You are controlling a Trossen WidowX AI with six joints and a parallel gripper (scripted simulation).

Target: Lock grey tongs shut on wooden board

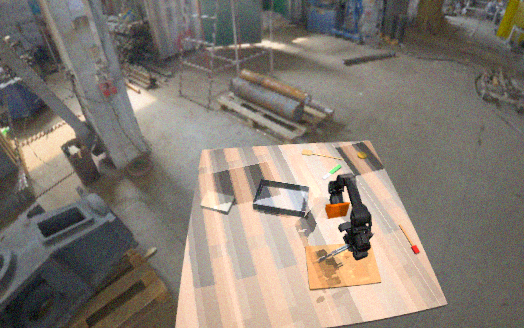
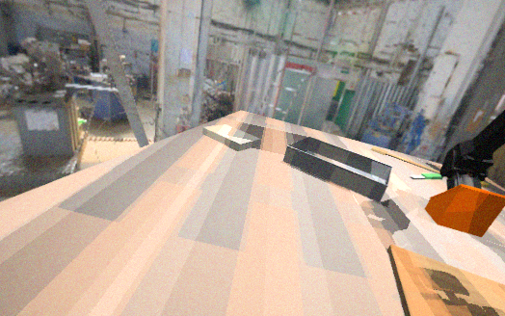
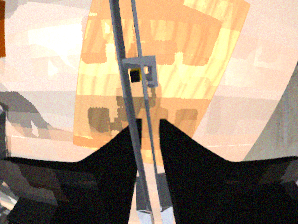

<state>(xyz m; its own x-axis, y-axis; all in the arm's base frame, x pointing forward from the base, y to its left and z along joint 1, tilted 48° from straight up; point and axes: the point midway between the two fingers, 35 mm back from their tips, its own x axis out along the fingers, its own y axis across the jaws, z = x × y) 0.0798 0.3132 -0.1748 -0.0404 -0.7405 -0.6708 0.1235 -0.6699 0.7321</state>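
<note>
The wooden board lies 15 cm below my gripper tip. Round my gripper tip: green-tipped tool (15 cm behind, 65 cm to the right, 15 cm below); roasting tin (22 cm ahead, 49 cm to the right, 13 cm below); red-tipped stick (43 cm behind, 3 cm to the right, 15 cm below).
</note>
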